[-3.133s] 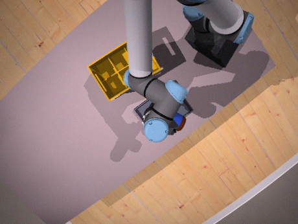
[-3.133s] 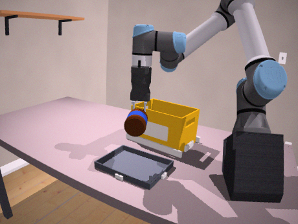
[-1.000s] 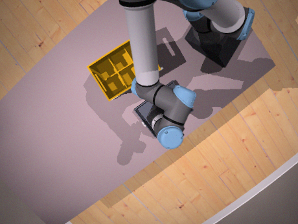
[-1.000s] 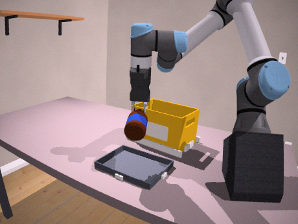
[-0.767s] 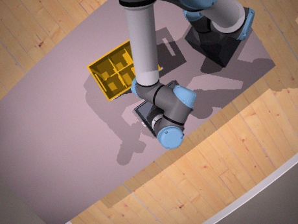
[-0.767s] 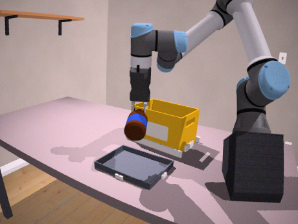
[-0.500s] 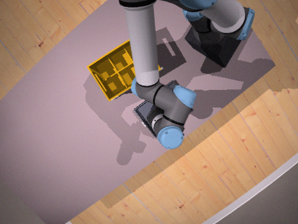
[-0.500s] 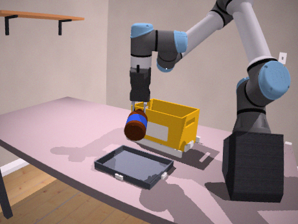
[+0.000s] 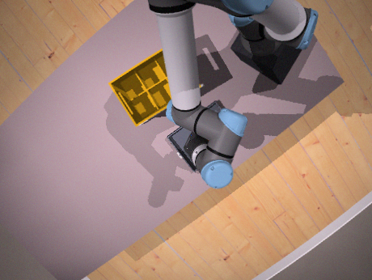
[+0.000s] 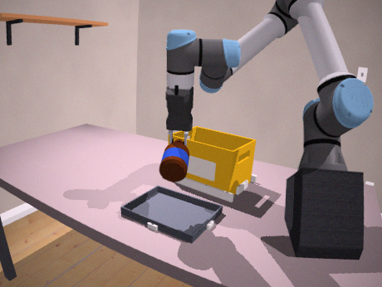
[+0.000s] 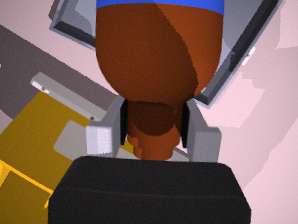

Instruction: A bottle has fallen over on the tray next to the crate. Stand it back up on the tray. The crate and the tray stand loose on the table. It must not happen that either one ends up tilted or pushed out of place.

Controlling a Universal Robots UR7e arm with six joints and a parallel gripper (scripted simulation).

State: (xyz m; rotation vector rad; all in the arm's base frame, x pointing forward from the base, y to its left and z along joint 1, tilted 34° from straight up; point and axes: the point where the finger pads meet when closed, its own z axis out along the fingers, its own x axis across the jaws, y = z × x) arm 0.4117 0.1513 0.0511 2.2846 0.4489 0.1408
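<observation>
Right now my hand is 20 mm past the bottle, 50 mm to the right of it and 20 mm above it. The rest, counted from my hand: dark grey tray 10 mm behind, 50 mm to the left, 190 mm below; yellow crate 30 mm behind, 240 mm to the right, 120 mm below.
</observation>
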